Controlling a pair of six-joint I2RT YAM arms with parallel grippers.
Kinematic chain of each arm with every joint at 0, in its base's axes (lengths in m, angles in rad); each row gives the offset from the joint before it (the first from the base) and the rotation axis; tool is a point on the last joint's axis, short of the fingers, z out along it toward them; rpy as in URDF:
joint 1: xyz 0 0 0.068 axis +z
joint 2: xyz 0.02 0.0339 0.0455 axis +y
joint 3: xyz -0.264 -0.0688 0 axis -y
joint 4: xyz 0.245 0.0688 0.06 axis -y
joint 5: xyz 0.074 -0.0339 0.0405 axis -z
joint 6: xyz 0.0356 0 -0.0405 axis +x
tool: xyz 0 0 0 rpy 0 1.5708 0
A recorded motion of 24 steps. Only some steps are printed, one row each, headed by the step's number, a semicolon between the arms.
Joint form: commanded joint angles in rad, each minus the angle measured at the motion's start. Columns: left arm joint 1, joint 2, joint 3, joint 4, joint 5, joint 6; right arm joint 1, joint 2, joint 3, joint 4, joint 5, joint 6.
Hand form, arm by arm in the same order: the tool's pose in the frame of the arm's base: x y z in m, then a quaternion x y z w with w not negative. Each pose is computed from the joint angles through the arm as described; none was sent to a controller.
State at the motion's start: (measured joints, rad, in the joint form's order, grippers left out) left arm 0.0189 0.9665 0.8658 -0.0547 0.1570 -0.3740; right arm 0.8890 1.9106 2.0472 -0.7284 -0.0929 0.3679
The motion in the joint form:
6: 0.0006 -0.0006 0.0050 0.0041 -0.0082 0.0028; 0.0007 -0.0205 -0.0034 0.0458 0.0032 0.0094
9: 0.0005 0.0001 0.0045 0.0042 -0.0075 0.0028; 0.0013 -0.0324 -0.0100 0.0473 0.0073 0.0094
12: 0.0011 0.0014 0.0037 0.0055 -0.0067 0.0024; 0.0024 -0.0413 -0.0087 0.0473 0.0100 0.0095
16: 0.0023 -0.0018 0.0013 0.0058 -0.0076 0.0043; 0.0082 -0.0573 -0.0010 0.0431 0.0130 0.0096
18: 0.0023 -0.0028 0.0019 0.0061 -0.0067 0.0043; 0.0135 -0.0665 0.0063 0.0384 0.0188 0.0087
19: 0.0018 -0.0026 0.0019 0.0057 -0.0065 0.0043; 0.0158 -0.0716 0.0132 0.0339 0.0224 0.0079
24: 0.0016 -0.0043 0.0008 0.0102 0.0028 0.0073; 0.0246 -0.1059 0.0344 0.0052 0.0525 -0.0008
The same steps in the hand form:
6: 0.2276 -0.0008 0.3513 -0.09881 0.74969 -0.16944 0.63206; 0.2685 0.3363 0.4057 -0.24116 0.83254 0.32567 0.37770
9: 0.2277 -0.0009 0.3510 -0.09864 0.75006 -0.16968 0.63157; 0.2664 0.3339 0.4086 -0.24013 0.83113 0.32606 0.38111
12: 0.2281 -0.0008 0.3505 -0.09883 0.75029 -0.16988 0.63122; 0.2644 0.3321 0.4126 -0.23943 0.82870 0.32789 0.38524
16: 0.2274 -0.0005 0.3504 -0.09876 0.74995 -0.16861 0.63198; 0.2592 0.3293 0.4211 -0.24012 0.82338 0.33284 0.39192
18: 0.2271 -0.0005 0.3508 -0.09829 0.74938 -0.16902 0.63261; 0.2554 0.3278 0.4267 -0.24065 0.82013 0.33466 0.39684
19: 0.2272 -0.0006 0.3507 -0.09809 0.74960 -0.16923 0.63232; 0.2534 0.3265 0.4305 -0.24064 0.81814 0.33560 0.40014
24: 0.2268 -0.0010 0.3512 -0.09340 0.74847 -0.17196 0.63364; 0.2428 0.3170 0.4477 -0.23864 0.81160 0.33215 0.41718

